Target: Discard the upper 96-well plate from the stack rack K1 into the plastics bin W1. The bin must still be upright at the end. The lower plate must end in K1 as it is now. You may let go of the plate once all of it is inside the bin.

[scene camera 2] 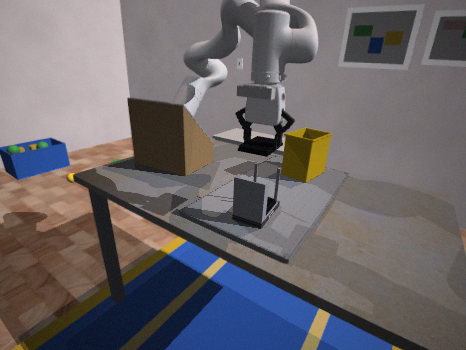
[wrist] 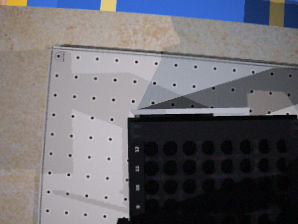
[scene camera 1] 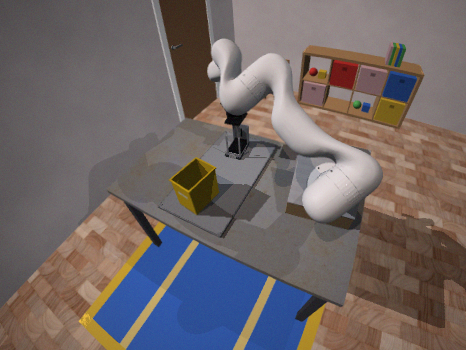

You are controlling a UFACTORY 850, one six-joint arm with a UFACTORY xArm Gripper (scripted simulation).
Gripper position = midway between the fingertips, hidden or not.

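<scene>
A black 96-well plate (wrist: 153, 142) is visible to me, and so is a yellow plastics bin (scene camera 2: 303, 159). I can see the bin (scene camera 1: 206, 189) from another camera as well, though in the wrist view the bin is out of frame. My own gripper (scene camera 2: 261, 145) is in sight too.
</scene>
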